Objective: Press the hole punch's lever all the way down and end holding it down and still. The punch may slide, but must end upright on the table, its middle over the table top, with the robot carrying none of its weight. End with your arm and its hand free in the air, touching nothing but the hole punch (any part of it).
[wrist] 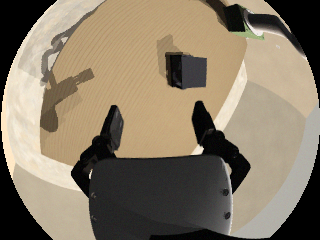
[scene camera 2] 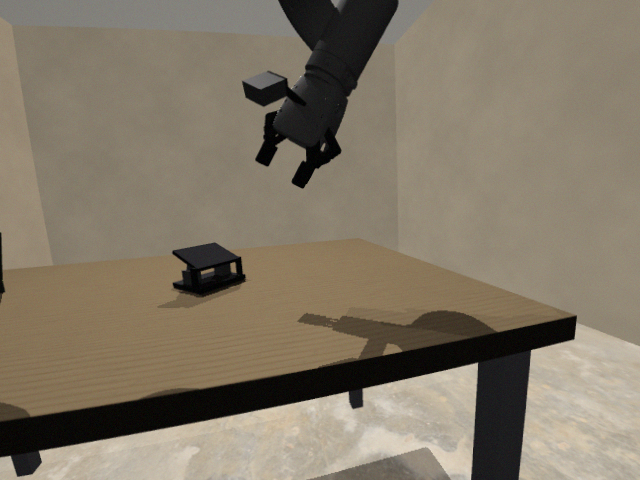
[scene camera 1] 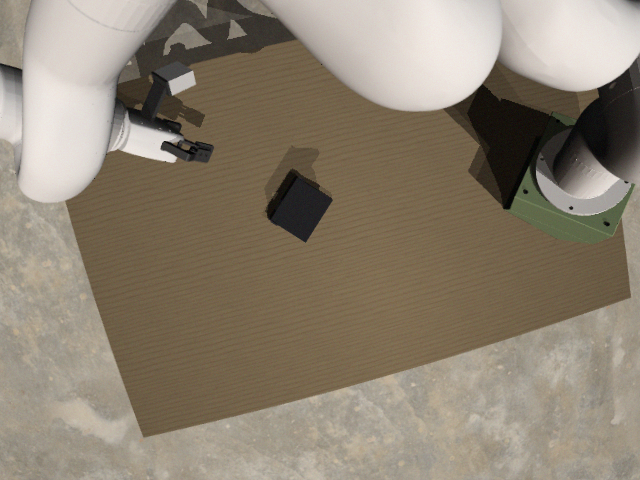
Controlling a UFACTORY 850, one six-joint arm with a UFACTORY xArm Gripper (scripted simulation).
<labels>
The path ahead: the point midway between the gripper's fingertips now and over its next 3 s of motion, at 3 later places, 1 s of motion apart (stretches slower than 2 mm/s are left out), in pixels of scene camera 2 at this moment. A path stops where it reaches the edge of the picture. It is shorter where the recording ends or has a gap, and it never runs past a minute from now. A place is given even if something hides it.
My gripper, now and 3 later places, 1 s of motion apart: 278,174; 242,207; 194,214; 194,219
</labels>
